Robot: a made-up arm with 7 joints.
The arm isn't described. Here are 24 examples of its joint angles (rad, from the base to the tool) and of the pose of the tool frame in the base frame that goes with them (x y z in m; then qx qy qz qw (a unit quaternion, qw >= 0)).
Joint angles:
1: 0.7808 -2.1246 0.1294 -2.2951 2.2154 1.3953 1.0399
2: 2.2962 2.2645 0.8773 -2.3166 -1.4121 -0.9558 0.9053
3: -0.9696 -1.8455 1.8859 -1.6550 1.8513 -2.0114 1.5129
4: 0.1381 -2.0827 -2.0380 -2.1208 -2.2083 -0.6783 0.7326
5: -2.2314 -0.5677 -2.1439 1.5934 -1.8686 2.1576 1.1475
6: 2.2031 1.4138 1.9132 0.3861 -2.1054 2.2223 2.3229
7: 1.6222 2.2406 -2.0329 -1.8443 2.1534 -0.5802 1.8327
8: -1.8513 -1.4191 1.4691 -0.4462 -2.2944 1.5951 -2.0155
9: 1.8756 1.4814 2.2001 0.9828 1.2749 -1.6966 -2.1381
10: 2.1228 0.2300 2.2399 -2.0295 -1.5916 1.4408 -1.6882
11: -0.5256 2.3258 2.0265 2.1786 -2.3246 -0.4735 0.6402
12: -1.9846 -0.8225 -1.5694 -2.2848 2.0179 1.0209 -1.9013
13: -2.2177 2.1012 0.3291 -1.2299 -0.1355 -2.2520 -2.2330
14: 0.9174 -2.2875 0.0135 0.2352 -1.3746 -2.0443 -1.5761
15: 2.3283 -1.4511 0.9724 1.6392 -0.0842 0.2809 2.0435
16: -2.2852 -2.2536 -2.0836 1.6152 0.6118 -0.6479 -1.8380
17: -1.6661 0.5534 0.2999 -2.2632 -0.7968 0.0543 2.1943
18: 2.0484 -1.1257 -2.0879 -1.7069 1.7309 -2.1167 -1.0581
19: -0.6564 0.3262 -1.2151 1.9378 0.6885 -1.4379 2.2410
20: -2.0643 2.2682 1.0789 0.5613 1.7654 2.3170 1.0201
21: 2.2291 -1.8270 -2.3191 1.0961 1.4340 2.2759 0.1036
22: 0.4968 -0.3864 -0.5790 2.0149 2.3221 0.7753 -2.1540
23: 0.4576 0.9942 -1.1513 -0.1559 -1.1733 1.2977 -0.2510
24: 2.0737 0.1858 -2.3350 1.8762 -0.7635 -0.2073 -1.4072
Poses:
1: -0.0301 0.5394 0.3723 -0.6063 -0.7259 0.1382 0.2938
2: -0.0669 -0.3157 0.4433 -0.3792 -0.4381 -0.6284 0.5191
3: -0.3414 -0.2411 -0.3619 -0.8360 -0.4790 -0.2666 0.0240
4: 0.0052 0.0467 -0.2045 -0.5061 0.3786 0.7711 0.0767
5: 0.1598 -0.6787 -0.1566 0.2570 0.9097 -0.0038 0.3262
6: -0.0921 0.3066 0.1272 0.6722 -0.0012 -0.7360 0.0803
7: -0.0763 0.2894 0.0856 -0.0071 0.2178 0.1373 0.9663
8: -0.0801 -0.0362 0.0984 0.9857 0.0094 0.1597 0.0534
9: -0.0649 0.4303 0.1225 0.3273 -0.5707 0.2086 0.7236
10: -0.4188 0.2646 -0.1848 0.4174 0.8317 0.0223 0.3655
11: 0.4893 0.3085 -0.0420 -0.4872 -0.4602 0.2246 0.7074
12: -0.3014 -0.0804 0.1996 0.9213 -0.1323 -0.3588 0.0709
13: -0.1769 -0.2469 0.3242 -0.8387 0.3855 0.2137 0.3197
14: 0.3277 0.0061 -0.2372 -0.6745 0.1683 -0.0033 0.7188
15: 0.5383 -0.4408 -0.1118 0.7723 -0.2419 0.1253 0.5738
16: -0.4958 -0.4382 0.1946 -0.9079 0.2802 0.1822 0.2531
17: 0.1804 -0.1114 0.5434 -0.0908 -0.1569 0.7618 0.6219
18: 0.0173 -0.4561 0.0349 0.5426 -0.8333 -0.0041 0.1059
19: -0.2522 -0.6747 0.0715 0.2448 -0.1161 0.8692 0.4136
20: 0.0572 0.1564 -0.4008 -0.3499 0.8463 0.3863 0.1102
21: 0.4682 -0.3182 0.4392 0.4210 -0.6082 0.6281 0.2415
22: -0.4529 0.4001 0.2331 -0.9109 0.1271 0.3022 0.2504
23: 0.1548 -0.0049 -0.2177 -0.0562 0.3881 0.4705 0.7904
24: -0.0077 0.6015 -0.0211 -0.2945 0.6340 -0.6481 0.3021
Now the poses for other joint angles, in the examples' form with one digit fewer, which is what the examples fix.
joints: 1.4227 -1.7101 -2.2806 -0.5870 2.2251 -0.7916 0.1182
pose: 0.097 0.001 0.292 0.660 -0.378 0.316 0.567
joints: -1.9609 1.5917 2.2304 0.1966 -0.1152 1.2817 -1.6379
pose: -0.039 -0.247 0.092 -0.326 0.684 0.050 0.651
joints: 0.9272 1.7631 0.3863 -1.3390 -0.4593 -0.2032 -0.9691
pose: 0.159 -0.007 0.446 0.313 -0.865 0.185 0.345
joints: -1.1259 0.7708 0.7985 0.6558 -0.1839 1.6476 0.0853
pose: -0.250 -0.189 -0.298 0.247 0.928 0.218 0.175
